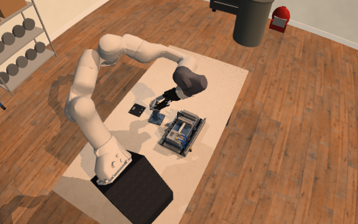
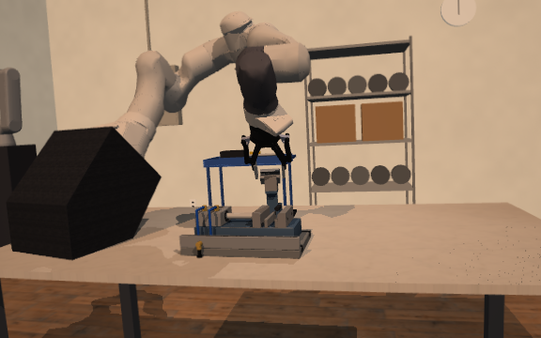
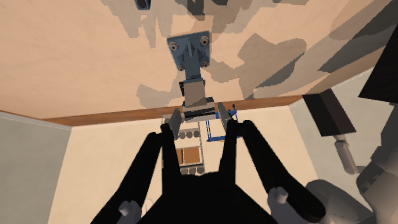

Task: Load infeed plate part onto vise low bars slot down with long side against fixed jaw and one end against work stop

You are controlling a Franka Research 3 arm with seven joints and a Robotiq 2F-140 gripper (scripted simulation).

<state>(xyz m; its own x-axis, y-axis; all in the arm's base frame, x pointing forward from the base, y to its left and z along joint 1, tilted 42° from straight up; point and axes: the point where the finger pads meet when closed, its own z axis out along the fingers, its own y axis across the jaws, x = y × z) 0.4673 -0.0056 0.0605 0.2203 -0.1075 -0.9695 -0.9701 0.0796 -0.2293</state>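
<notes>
My hand is 2 cm above the part and 1 cm to the right of it. The rest, counted from my hand: vise 19 cm to the right, 14 cm below, 3 cm behind; dark infeed plate 18 cm to the left, 17 cm below, 1 cm ahead.
</notes>
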